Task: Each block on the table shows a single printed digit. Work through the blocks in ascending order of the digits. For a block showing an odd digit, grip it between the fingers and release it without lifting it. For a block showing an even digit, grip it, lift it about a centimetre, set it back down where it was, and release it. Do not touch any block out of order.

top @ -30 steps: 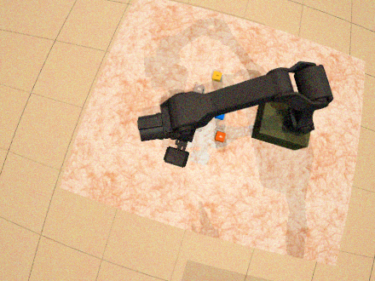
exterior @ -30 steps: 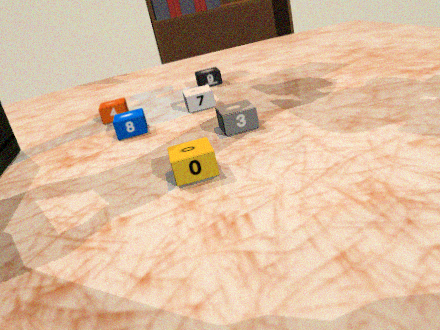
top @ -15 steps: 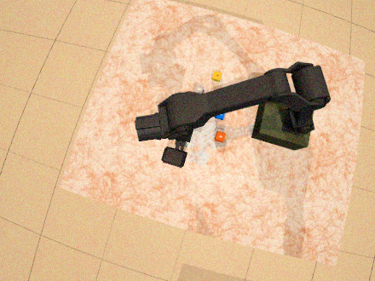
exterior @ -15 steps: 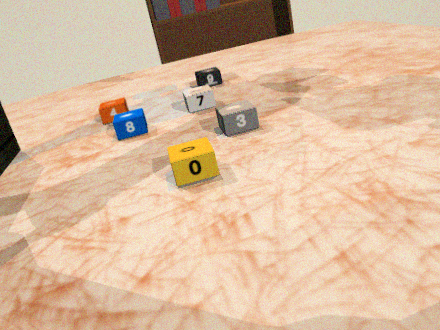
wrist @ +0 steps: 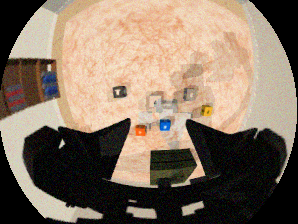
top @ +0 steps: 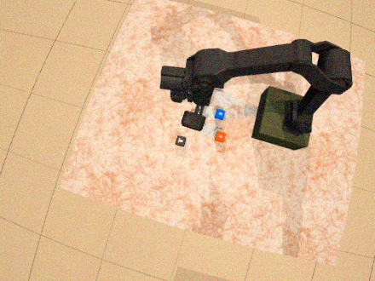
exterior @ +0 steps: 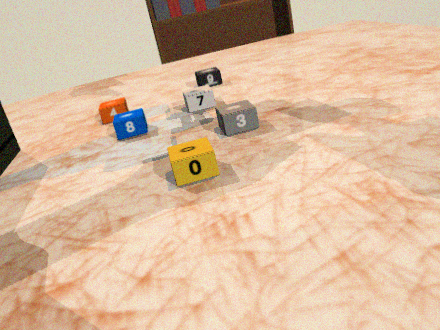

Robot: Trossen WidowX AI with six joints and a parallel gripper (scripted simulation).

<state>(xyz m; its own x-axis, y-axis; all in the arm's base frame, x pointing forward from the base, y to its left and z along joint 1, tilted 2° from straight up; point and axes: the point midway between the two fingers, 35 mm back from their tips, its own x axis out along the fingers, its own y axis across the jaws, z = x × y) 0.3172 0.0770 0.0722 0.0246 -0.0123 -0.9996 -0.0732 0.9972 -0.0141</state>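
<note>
The yellow block lies 1 cm behind my gripper tip, 18 cm to the right of it and 11 cm below it. Round my gripper tip: white block (11 cm below); blue block (8 cm behind, 4 cm to the right, 11 cm below); grey block (3 cm ahead, 10 cm to the right, 11 cm below).
</note>
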